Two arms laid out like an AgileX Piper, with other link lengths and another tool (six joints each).
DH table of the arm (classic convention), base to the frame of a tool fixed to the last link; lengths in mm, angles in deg. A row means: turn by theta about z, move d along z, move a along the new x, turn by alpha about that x. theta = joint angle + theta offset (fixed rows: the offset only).
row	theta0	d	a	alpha
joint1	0	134.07	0	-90
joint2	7.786	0	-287.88	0
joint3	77.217	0	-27.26	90
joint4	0	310.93	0	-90
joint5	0	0	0	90
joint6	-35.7	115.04	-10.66	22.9
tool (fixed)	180	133.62	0	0
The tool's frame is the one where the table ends.
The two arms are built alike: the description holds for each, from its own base.
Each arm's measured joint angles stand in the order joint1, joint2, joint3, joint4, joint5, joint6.
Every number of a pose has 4 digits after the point. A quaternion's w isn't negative.
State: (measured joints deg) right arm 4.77 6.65 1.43 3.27 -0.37 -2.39; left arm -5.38 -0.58 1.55 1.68 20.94 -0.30
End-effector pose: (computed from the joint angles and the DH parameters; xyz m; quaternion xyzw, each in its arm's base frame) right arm 0.2749 -0.0139 0.2435 0.6318 0.1078 0.7019 0.3107; left arm 0.2576 -0.0588 0.1864 0.7220 0.0890 0.5908 0.3491
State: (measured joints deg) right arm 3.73 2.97 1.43 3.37 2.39 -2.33; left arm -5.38 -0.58 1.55 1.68 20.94 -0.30
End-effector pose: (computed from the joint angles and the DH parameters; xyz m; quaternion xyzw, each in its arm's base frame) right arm 0.2689 -0.0187 0.2492 0.6277 0.0990 0.7047 0.3156; left arm 0.2576 -0.0588 0.1864 0.7220 0.0890 0.5908 0.3491
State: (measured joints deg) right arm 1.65 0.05 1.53 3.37 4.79 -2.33; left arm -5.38 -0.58 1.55 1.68 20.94 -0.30
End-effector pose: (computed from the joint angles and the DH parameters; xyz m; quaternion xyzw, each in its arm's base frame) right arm 0.2636 -0.0279 0.2517 0.6267 0.0871 0.7016 0.3278; left arm 0.2576 -0.0588 0.1864 0.7220 0.0890 0.5908 0.3491
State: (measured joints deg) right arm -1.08 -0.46 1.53 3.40 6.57 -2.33; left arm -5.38 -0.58 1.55 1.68 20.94 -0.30
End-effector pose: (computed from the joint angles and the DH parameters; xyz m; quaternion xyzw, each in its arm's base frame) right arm 0.2620 -0.0400 0.2466 0.6363 0.0762 0.6869 0.3427; left arm 0.2576 -0.0588 0.1864 0.7220 0.0890 0.5908 0.3491
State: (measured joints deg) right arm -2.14 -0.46 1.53 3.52 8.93 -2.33; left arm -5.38 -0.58 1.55 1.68 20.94 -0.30
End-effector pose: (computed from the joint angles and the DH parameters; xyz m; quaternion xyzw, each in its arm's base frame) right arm 0.2622 -0.0443 0.2367 0.6514 0.0772 0.6711 0.3455; left arm 0.2576 -0.0588 0.1864 0.7220 0.0890 0.5908 0.3491
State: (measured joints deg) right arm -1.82 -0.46 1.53 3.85 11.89 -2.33; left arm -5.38 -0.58 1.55 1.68 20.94 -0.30
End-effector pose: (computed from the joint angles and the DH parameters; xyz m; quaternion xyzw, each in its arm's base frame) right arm 0.2632 -0.0421 0.2240 0.6693 0.0866 0.6560 0.3379; left arm 0.2576 -0.0588 0.1864 0.7220 0.0890 0.5908 0.3491
